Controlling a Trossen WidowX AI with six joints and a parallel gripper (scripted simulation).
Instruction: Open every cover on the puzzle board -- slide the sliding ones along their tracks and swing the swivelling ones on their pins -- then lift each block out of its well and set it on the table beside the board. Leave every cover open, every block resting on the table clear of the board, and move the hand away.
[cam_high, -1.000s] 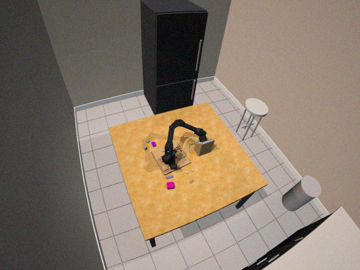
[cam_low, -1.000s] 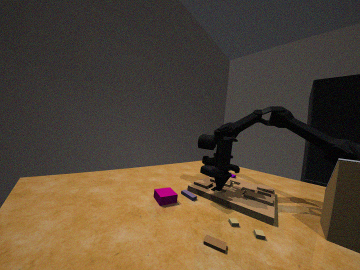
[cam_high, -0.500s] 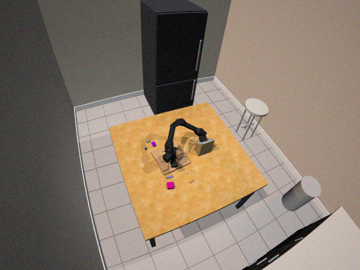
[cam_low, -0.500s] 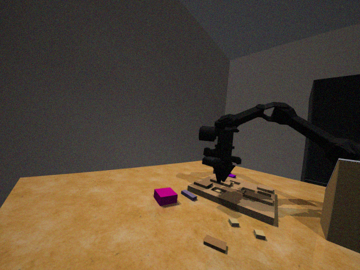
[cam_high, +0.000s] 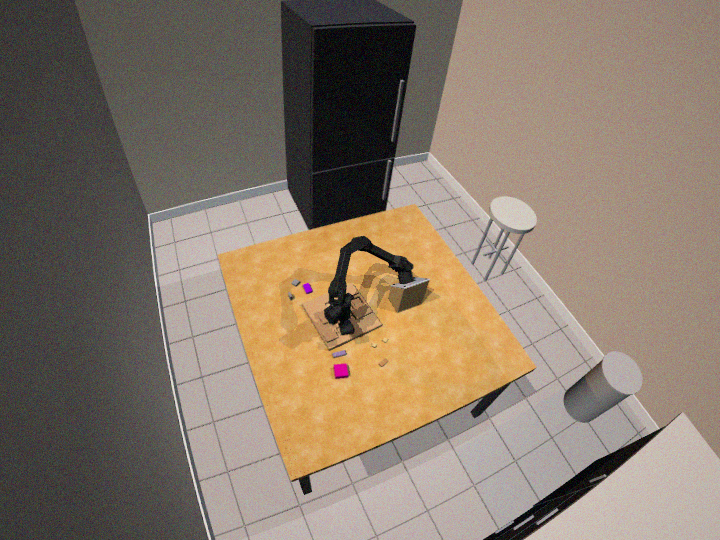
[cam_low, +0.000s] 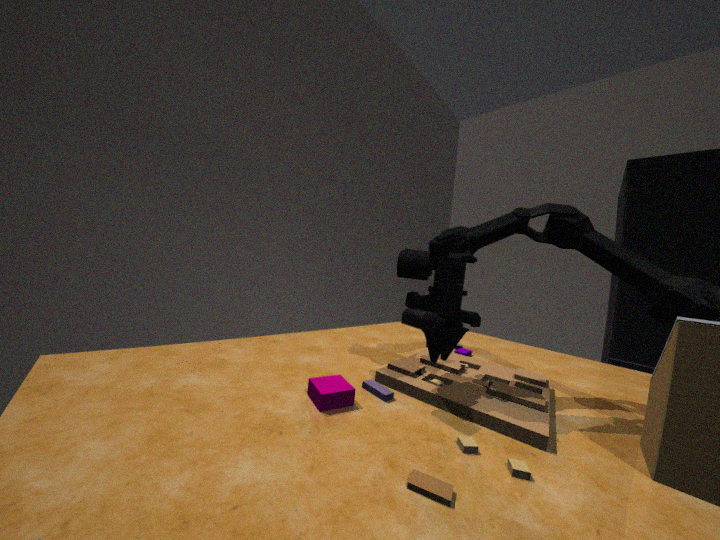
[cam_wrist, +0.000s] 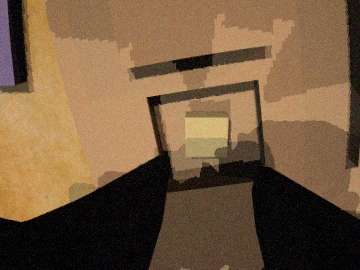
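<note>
Right now my gripper tip is 6 cm short of the lavender block, 11 cm to the right of it and 5 cm above it. From my gripper tip the other things lie so: purple block: 6 cm ahead, 31 cm to the right, 5 cm below; magenta block: 9 cm ahead, 20 cm to the left, 5 cm below.
</note>
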